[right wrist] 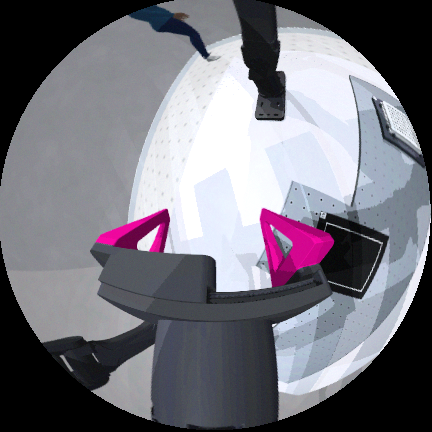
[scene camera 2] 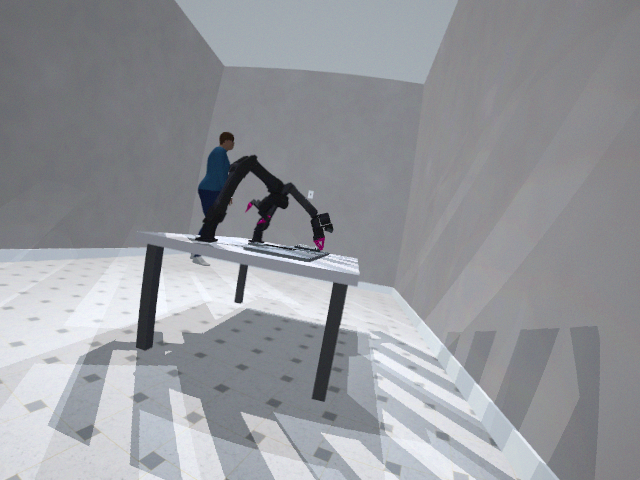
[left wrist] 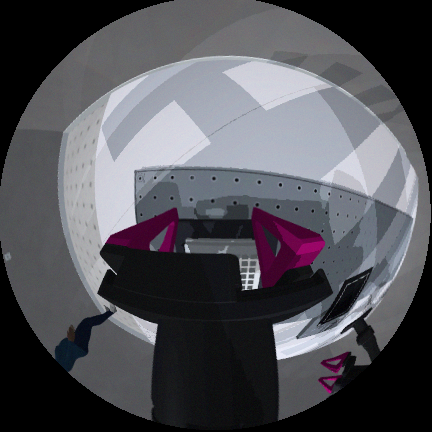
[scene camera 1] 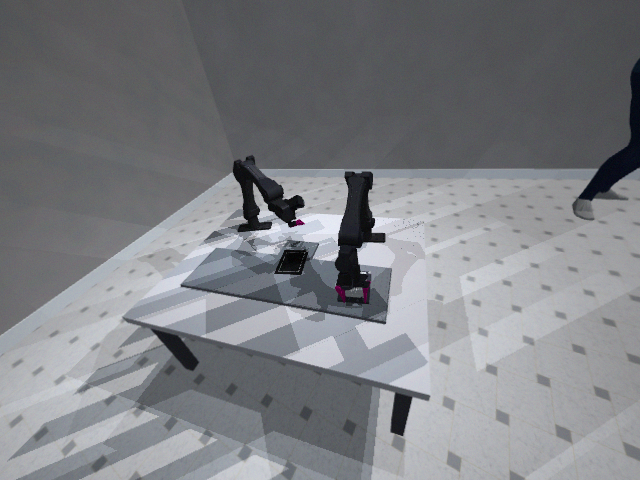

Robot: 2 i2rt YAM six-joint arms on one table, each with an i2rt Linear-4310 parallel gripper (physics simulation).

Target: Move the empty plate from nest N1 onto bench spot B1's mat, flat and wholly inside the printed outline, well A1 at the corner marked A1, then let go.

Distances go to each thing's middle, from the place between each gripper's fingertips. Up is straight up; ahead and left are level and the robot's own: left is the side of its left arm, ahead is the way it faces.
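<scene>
There's the well plate [left wrist: 244, 248], which is 20 mm to the right of my left hand and 90 mm behind it. Going by its middle, the well plate is nearer to my left hand than to my right hand.
My right hand, measured from the well plate, is 120 mm above it, 290 mm short of it and 330 mm to the right of it.
</scene>
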